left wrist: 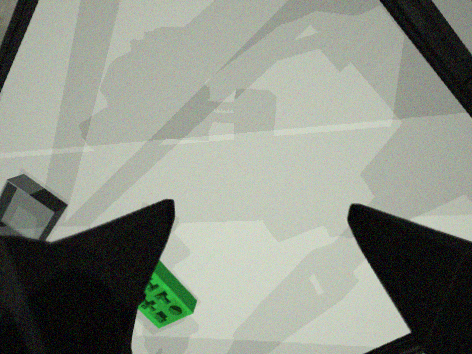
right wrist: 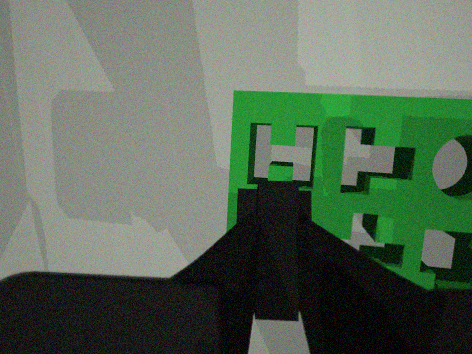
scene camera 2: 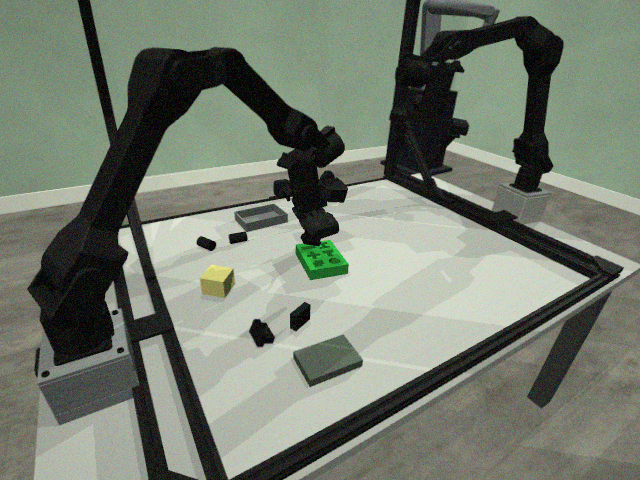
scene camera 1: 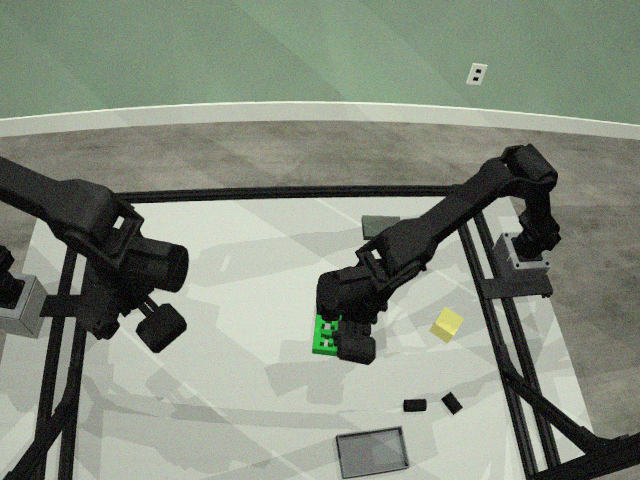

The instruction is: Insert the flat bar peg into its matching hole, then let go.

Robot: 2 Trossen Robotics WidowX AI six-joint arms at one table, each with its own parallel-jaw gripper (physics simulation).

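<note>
My right gripper [scene camera 2: 311, 239] [right wrist: 274, 227] is shut on a black flat bar peg [right wrist: 278, 275]. It holds the peg low over the green hole board [scene camera 1: 323, 353] [scene camera 2: 330, 274] [left wrist: 182, 292] [right wrist: 285, 102], at the end beside the H-shaped hole [right wrist: 282, 152]. The fingers and peg hide the bar hole in the right wrist view; part of a narrow slot [scene camera 2: 307, 247] shows by the fingertips in scene camera 2. Whether the peg's lower end is inside the hole cannot be told. My left gripper [left wrist: 260, 209] is open and empty, high above the table and away from the board.
A yellow block [scene camera 1: 447, 324] [scene camera 2: 217, 281], two black pegs [scene camera 1: 415, 405] [scene camera 1: 451, 403] and a grey tray [scene camera 1: 339, 458] [scene camera 2: 265, 223] lie around the board. Two more black pegs [scene camera 2: 261, 332] [scene camera 2: 299, 316] lie near a grey-green slab [scene camera 1: 379, 226] [scene camera 2: 328, 360]. Black rails edge the table.
</note>
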